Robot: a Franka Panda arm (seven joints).
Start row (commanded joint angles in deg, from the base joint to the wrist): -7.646 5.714 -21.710 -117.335 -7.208 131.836 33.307
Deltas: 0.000 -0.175 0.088 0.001 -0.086 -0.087 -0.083; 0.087 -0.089 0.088 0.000 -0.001 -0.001 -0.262; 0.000 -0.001 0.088 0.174 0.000 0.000 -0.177; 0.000 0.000 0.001 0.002 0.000 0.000 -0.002; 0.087 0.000 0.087 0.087 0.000 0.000 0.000; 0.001 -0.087 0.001 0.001 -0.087 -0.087 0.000; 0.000 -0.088 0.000 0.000 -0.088 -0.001 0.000; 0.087 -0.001 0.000 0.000 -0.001 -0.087 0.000; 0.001 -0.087 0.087 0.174 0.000 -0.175 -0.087; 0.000 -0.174 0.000 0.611 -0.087 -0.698 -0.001; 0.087 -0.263 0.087 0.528 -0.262 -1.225 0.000; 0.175 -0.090 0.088 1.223 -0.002 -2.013 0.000; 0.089 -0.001 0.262 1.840 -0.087 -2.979 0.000; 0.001 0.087 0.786 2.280 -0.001 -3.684 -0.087; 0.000 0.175 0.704 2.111 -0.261 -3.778 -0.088; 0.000 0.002 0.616 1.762 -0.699 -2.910 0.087; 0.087 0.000 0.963 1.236 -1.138 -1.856 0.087; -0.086 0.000 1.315 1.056 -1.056 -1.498 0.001; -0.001 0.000 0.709 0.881 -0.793 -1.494 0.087
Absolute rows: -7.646 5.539 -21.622 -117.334 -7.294 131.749 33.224; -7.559 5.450 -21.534 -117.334 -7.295 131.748 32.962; -7.559 5.449 -21.446 -117.160 -7.295 131.748 32.785; -7.559 5.449 -21.445 -117.158 -7.295 131.748 32.783; -7.472 5.449 -21.358 -117.071 -7.295 131.748 32.783; -7.471 5.362 -21.357 -117.070 -7.382 131.661 32.783; -7.471 5.274 -21.357 -117.070 -7.470 131.660 32.783; -7.384 5.273 -21.357 -117.070 -7.471 131.573 32.783; -7.383 5.186 -21.270 -116.896 -7.471 131.398 32.696; -7.383 5.012 -21.270 -116.285 -7.558 130.700 32.695; -7.296 4.749 -21.183 -115.757 -7.820 129.475 32.695; -7.121 4.659 -21.095 -114.534 -7.822 127.462 32.695; -7.032 4.658 -20.833 -112.694 -7.909 124.483 32.695; -7.031 4.745 -20.047 -110.414 -7.910 120.799 32.608; -7.031 4.920 -19.343 -108.303 -8.171 117.021 32.520; -7.031 4.922 -18.727 -106.541 -8.870 114.111 32.607; -6.944 4.922 -17.764 -105.305 -10.008 112.255 32.694; -7.030 4.922 -16.449 -104.249 -11.064 110.757 32.695; -7.031 4.922 -15.740 -103.368 -11.857 109.263 32.782
